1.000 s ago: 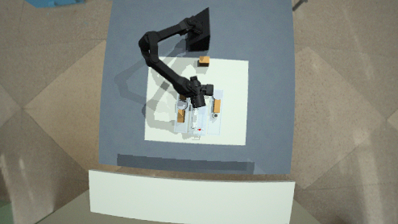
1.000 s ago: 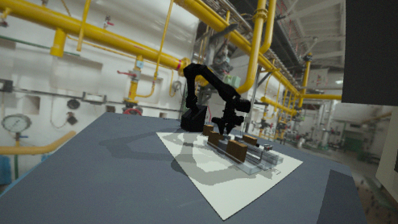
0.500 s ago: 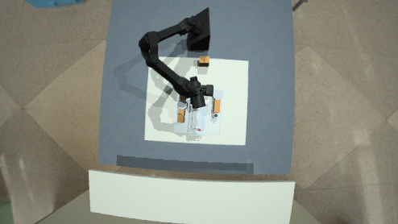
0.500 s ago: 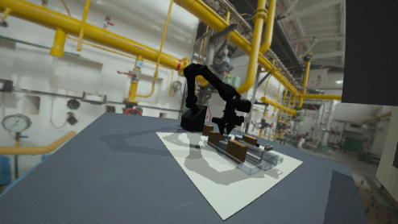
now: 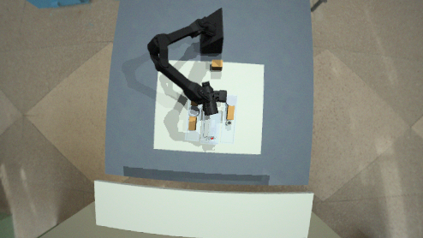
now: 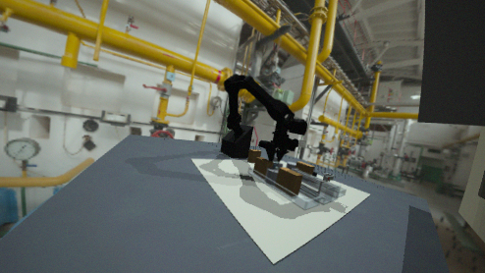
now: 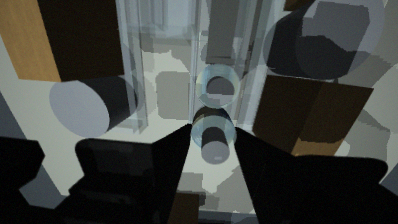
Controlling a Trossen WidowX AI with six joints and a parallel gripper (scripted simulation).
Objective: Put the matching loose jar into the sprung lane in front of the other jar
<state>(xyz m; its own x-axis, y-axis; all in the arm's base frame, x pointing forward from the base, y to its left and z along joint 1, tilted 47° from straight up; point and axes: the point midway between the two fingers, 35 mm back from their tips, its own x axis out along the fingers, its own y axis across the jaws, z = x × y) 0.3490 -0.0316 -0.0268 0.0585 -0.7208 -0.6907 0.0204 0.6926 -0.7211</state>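
Now: gripper tip 140 mm short of the clear lane rack, 30 mm above it and 20 mm to the right of it. The rest, counted from my gripper tip: brown box 190 mm behind, 40 mm to the left, 10 mm below.
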